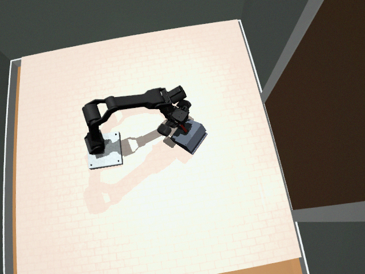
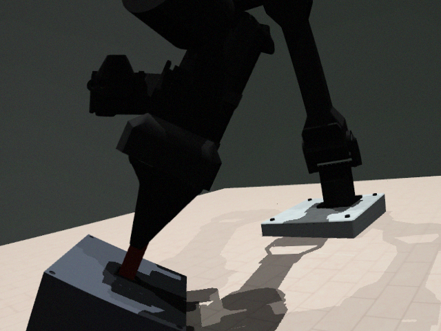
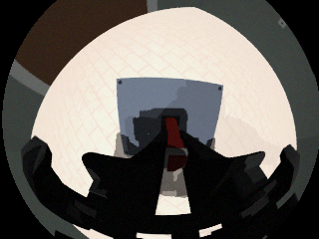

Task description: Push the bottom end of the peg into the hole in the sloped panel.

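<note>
Now: gripper tip 20 mm short of the sloped panel, 20 mm to the left of it and 50 mm above it. Also, from my gripper tip: peg: 10 mm behind, 10 mm to the left, 10 mm above.
</note>
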